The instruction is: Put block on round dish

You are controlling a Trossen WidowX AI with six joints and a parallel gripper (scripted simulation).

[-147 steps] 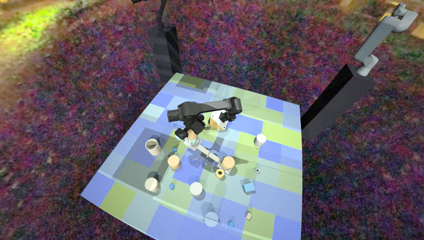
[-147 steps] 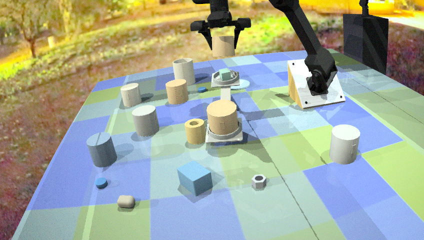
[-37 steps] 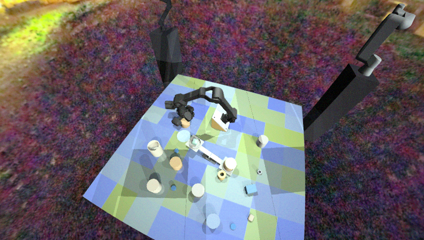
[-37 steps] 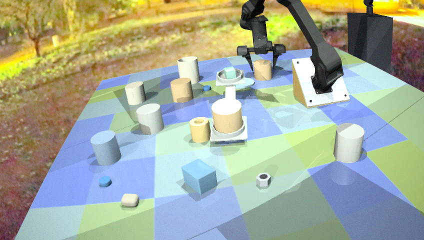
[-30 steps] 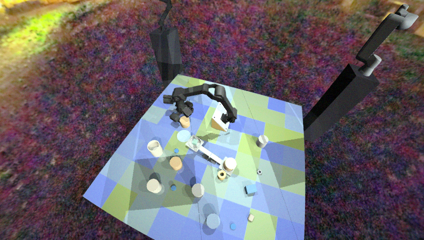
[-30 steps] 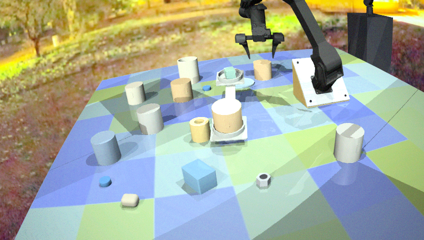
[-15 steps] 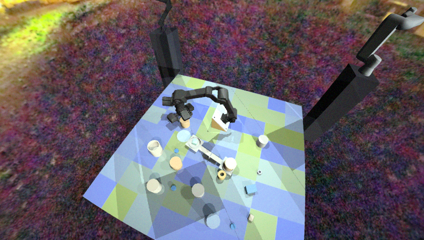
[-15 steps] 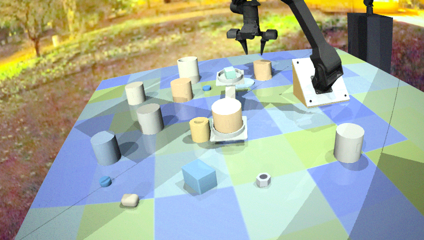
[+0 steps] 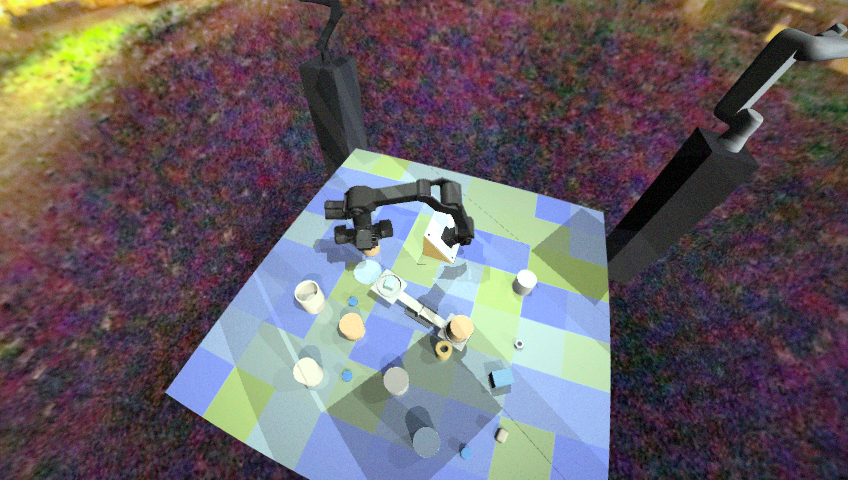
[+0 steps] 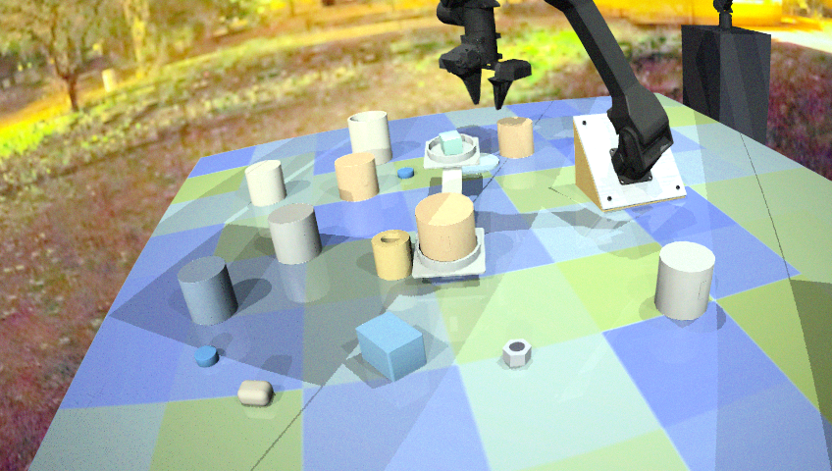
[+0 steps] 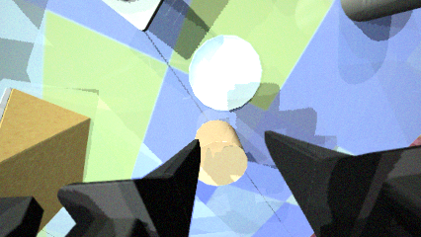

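My gripper tip is now 130 mm to the right of the teal block, 100 mm short of it and 20 mm above it. From my gripper tip the other things lie so: balance (250 mm to the left, 130 mm ahead, 80 mm below); then balance beam (250 mm to the left, 130 mm ahead, 70 mm below); then round pale-blue dish (100 mm below, 40 mm ahead, 10 mm to the left).
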